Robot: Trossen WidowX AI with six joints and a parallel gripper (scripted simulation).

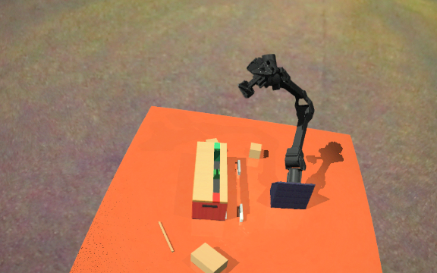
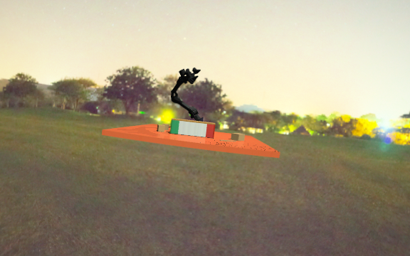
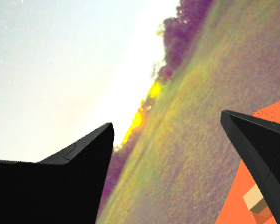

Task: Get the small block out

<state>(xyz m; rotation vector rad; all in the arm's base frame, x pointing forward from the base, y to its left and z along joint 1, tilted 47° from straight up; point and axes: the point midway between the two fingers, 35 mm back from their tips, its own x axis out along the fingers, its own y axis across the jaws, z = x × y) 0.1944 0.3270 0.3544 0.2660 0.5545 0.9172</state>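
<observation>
Now: the long box 52 cm below my gripper tip, 6 cm ahead of it and 1 cm to the left of it. From my gripper tip the other things lie so: green block 50 cm below, 7 cm ahead; thin tan rod 58 cm below, 35 cm to the left, 20 cm ahead.
</observation>
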